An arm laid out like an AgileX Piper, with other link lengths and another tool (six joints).
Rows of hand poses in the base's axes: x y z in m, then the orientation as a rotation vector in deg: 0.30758 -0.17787 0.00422 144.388 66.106 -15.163; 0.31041 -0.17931 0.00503 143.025 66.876 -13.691; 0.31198 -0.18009 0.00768 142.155 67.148 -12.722; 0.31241 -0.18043 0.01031 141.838 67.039 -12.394; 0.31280 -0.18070 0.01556 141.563 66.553 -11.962; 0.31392 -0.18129 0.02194 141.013 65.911 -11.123; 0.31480 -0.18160 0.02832 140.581 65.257 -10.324; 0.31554 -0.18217 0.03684 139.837 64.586 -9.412; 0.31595 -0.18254 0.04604 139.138 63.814 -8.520; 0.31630 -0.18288 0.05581 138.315 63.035 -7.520
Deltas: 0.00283 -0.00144 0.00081 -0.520 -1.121 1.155; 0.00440 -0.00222 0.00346 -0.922 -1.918 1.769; 0.00483 -0.00256 0.00609 -1.156 -2.251 1.866; 0.00522 -0.00283 0.01134 -1.481 -2.750 1.736; 0.00634 -0.00342 0.01772 -2.001 -3.638 1.668; 0.00722 -0.00373 0.02410 -2.431 -4.474 1.542; 0.00796 -0.00430 0.03262 -3.095 -5.478 1.535; 0.00837 -0.00467 0.04182 -3.761 -6.488 1.446; 0.00872 -0.00501 0.05159 -4.499 -7.610 1.411
